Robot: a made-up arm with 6 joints. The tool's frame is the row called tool.
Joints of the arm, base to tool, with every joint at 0 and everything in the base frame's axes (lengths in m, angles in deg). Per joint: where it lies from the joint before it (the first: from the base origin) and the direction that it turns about. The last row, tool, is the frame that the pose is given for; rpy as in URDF.
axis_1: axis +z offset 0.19 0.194 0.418
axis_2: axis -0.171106 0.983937 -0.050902 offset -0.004 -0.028 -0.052
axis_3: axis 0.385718 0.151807 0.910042 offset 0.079 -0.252 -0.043
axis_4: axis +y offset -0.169 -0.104 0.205
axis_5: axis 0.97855 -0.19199 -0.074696 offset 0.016 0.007 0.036
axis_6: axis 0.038 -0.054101 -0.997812 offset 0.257 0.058 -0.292
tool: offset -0.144 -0.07 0.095 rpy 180 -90 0
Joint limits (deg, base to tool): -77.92..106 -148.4..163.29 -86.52..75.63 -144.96..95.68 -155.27..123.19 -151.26..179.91
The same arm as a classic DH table. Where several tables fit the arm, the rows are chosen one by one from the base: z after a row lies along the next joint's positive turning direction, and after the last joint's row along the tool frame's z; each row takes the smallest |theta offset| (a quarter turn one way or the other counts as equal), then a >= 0, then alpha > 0; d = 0 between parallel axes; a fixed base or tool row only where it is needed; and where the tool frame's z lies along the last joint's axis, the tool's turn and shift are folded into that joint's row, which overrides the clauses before.
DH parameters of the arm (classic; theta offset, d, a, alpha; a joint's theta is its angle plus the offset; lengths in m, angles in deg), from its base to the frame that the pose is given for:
base (fixed): 45.6 0 0.2715 0
axis_1: -35.73 0.3646 -0.0087 -92.92
axis_2: 23.97 -0.2848 0.0545 87.88
axis_3: -7.92 0.0869 -0.2356 -81.27
axis_4: 71.4 -0.1133 -0.0371 101.07
axis_5: 88.2 0.2427 0.1189 82.99
axis_6: -10.9 0.1789 -0.075 -87.82
tool (fixed): 93.1 -0.1405 0 0
Joint limits (deg, base to tool): -77.92..106 -148.4..163.29 -86.52..75.63 -144.96..95.68 -155.27..123.19 -151.26..179.91

